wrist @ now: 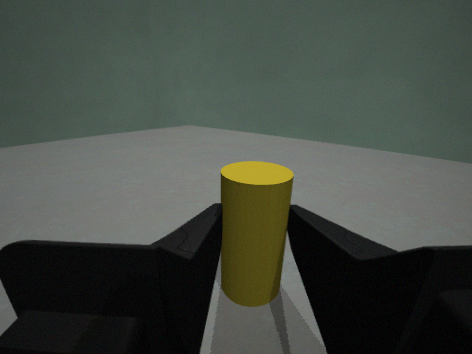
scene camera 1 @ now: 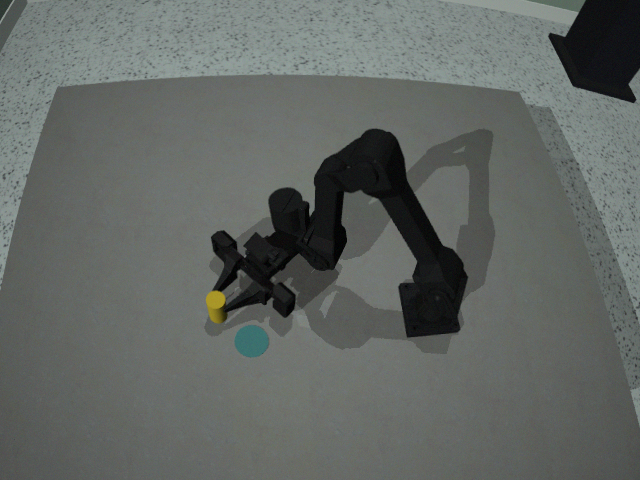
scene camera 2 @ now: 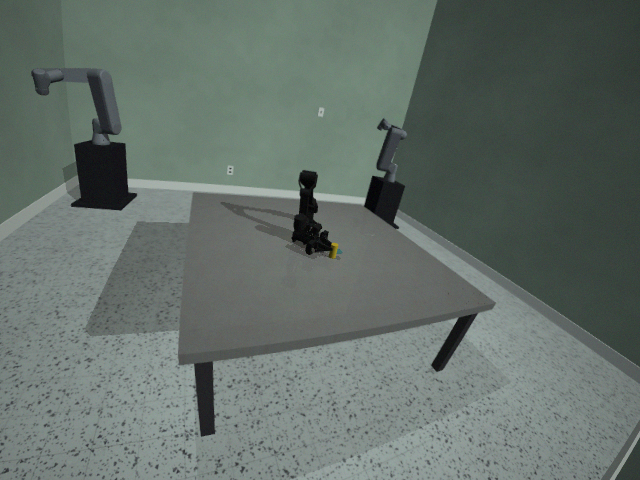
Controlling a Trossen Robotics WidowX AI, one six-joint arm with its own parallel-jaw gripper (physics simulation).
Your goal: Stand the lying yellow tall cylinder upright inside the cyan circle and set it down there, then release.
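Places are measured from the arm's base along level axes (x right, y ahead, z up), in centimetres.
Pixels of known places: gripper, between the fingertips: (wrist: 254, 212) (scene camera 1: 216, 304) (scene camera 2: 333, 248); arm's base, origin of its link: (scene camera 1: 432, 309).
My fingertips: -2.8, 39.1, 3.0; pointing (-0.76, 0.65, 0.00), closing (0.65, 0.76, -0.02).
Observation:
Ahead of a thing's pixels: the offset from my fingertips to its top centre, as dx, dy, dz. "spot": to the spot under its first point. Level surfaces: height alone.
The yellow tall cylinder @(-0.1, +0.1, +2.1) (scene camera 1: 217, 308) (scene camera 2: 333, 251) (wrist: 252, 240) is upright between the fingers. It is outside the cyan circle, up and to the left of it in scene camera 1. Its base is close to the table top; whether it touches is hard to tell. My gripper (scene camera 1: 220, 301) (wrist: 254, 212) is shut on the cylinder, with one fingertip on each side of its upper part. The cyan circle @(spot: -4.7, -6.2, -4.4) (scene camera 1: 251, 341) (scene camera 2: 339, 252) lies flat on the table, partly hidden behind the cylinder in scene camera 2. The circle does not show in the wrist view.
The grey table @(dz -4.5) (scene camera 1: 361, 413) (scene camera 2: 289, 304) carries the black arm, whose base (scene camera 1: 430, 310) is to the right of the circle in scene camera 1. Two grey robot arms (scene camera 2: 105, 103) (scene camera 2: 390, 149) stand on black pedestals beyond the table.

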